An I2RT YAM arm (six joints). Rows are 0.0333 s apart.
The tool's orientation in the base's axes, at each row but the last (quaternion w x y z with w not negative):
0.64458, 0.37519, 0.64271, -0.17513
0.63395, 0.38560, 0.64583, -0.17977
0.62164, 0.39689, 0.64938, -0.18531
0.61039, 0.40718, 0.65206, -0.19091
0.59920, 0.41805, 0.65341, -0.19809
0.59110, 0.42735, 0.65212, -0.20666
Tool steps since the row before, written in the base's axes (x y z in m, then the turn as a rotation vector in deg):
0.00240, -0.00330, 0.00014, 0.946, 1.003, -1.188
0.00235, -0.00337, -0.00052, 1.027, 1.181, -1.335
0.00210, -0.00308, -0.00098, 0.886, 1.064, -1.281
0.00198, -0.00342, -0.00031, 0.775, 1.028, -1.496
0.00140, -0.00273, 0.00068, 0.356, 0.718, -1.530
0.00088, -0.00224, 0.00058, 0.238, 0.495, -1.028
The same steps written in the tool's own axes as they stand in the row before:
-0.00071, -0.00043, 0.00400, 1.504, 1.022, 0.077
-0.00017, -0.00058, 0.00410, 1.701, 1.156, 0.023
0.00024, -0.00058, 0.00380, 1.604, 0.993, 0.007
-0.00057, -0.00060, 0.00388, 1.789, 0.833, 0.002
-0.00139, -0.00030, 0.00280, 1.697, 0.319, -0.015
-0.00119, -0.00039, 0.00213, 1.144, 0.220, -0.020

